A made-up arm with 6 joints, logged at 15 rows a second.
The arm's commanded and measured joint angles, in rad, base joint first. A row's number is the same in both.
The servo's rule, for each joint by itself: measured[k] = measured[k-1] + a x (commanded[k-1-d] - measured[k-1]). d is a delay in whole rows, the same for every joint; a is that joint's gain. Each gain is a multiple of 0.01, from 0.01 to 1. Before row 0 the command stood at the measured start. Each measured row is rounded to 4 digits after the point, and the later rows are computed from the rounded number. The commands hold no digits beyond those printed.
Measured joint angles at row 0:
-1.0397, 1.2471, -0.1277, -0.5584, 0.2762, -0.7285
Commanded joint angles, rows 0 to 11:
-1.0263, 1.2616, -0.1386, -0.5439, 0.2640, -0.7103
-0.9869, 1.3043, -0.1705, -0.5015, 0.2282, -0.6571
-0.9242, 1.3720, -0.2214, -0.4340, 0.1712, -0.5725
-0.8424, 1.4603, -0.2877, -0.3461, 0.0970, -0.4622
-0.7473, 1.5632, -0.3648, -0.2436, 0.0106, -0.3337
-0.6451, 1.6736, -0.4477, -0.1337, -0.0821, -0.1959
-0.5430, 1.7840, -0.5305, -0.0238, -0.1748, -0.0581
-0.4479, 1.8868, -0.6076, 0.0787, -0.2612, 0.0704
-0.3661, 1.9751, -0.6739, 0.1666, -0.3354, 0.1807
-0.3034, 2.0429, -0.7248, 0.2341, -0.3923, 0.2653
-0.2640, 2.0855, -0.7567, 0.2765, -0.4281, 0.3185
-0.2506, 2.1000, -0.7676, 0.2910, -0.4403, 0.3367
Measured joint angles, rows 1 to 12:
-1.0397, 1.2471, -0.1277, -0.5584, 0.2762, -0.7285
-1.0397, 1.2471, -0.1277, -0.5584, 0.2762, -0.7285
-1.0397, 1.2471, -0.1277, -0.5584, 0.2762, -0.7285
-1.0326, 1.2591, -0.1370, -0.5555, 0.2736, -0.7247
-1.0084, 1.2966, -0.1655, -0.5447, 0.2641, -0.7105
-0.9638, 1.3592, -0.2130, -0.5226, 0.2446, -0.6815
-0.8995, 1.4431, -0.2765, -0.4873, 0.2136, -0.6354
-0.8188, 1.5428, -0.3516, -0.4386, 0.1710, -0.5720
-0.7267, 1.6514, -0.4333, -0.3776, 0.1178, -0.4930
-0.6293, 1.7615, -0.5159, -0.3068, 0.0564, -0.4017
-0.5332, 1.8655, -0.5938, -0.2297, -0.0103, -0.3026
-0.4446, 1.9565, -0.6619, -0.1504, -0.0786, -0.2011
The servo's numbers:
d 3
a 0.53 0.83 0.85 0.20 0.21 0.21

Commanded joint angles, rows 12 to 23:
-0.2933, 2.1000, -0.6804, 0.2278, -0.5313, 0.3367
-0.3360, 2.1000, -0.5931, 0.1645, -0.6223, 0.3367
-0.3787, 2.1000, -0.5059, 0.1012, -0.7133, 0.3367
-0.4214, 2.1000, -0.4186, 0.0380, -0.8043, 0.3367
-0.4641, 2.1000, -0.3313, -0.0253, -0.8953, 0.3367
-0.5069, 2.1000, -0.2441, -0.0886, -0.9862, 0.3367
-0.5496, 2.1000, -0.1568, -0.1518, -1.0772, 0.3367
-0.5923, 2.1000, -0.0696, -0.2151, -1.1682, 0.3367
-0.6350, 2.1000, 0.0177, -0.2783, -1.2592, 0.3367
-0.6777, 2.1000, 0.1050, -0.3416, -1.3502, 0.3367
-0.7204, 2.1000, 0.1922, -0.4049, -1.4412, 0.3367
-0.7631, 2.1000, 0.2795, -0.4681, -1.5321, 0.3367
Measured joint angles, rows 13 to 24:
-0.3698, 2.0282, -0.7154, -0.0735, -0.1445, -0.1032
-0.3137, 2.0758, -0.7505, -0.0035, -0.2041, -0.0146
-0.2803, 2.0959, -0.7650, 0.0554, -0.2537, 0.0592
-0.2872, 2.0993, -0.6931, 0.0899, -0.3120, 0.1175
-0.3131, 2.0999, -0.6081, 0.1048, -0.3772, 0.1635
-0.3479, 2.1000, -0.5212, 0.1041, -0.4478, 0.1999
-0.3869, 2.1000, -0.4340, 0.0909, -0.5227, 0.2286
-0.4278, 2.1000, -0.3467, 0.0677, -0.6009, 0.2513
-0.4697, 2.1000, -0.2595, 0.0364, -0.6818, 0.2692
-0.5120, 2.1000, -0.1722, -0.0012, -0.7648, 0.2834
-0.5546, 2.1000, -0.0850, -0.0440, -0.8495, 0.2946
-0.5972, 2.1000, 0.0023, -0.0909, -0.9355, 0.3034

